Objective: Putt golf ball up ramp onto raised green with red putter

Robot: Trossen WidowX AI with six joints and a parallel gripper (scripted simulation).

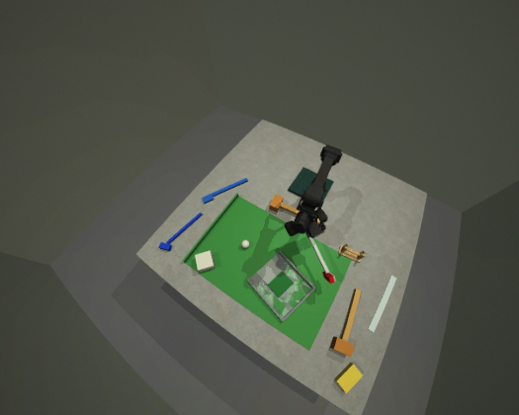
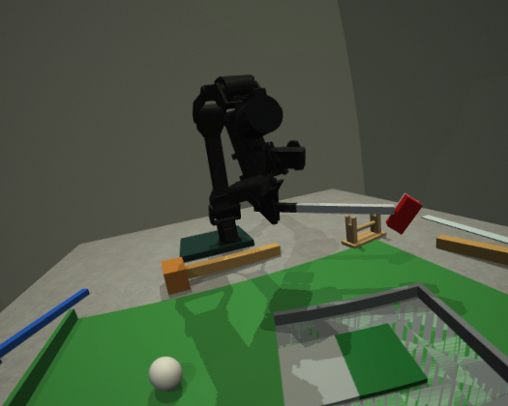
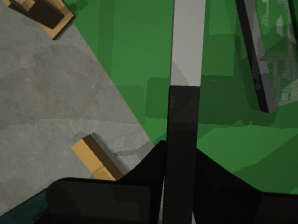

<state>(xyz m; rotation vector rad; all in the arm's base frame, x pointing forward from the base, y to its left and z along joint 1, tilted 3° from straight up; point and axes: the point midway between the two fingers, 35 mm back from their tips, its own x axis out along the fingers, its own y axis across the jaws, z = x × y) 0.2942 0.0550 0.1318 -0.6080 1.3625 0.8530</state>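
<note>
Now: gripper tip 100 mm to the right of the red putter, 60 mm short of it and 20 mm below it. Round my gripper tip: wooden rack: 260 mm to the left, 90 mm below, 70 mm behind; then green mat: 190 mm ahead, 130 mm below, 90 mm to the right; then white golf ball: 230 mm to the right, 180 mm ahead, 110 mm below.
</note>
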